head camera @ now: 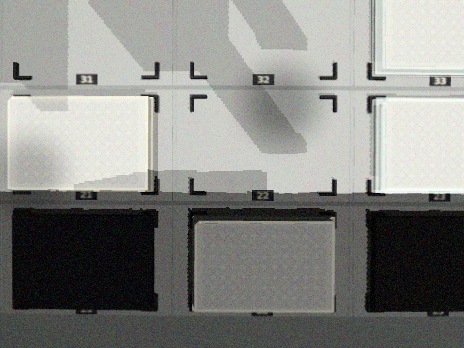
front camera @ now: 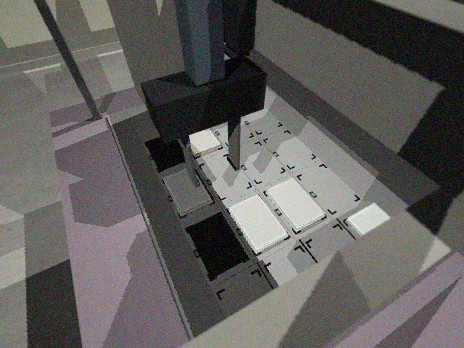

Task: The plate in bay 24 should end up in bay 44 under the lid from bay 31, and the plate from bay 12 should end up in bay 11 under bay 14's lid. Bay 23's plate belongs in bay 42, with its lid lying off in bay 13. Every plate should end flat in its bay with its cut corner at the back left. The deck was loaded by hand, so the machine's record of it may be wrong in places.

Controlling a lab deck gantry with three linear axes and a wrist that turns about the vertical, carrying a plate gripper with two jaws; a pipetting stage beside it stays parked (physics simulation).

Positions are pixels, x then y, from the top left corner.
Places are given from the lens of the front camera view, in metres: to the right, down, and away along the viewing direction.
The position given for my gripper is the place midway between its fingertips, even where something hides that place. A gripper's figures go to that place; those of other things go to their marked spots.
my gripper (front camera: 214, 172): -0.03, 0.00, 0.49
bay tile (front camera: 226, 182): -0.01, 0.02, 0.68
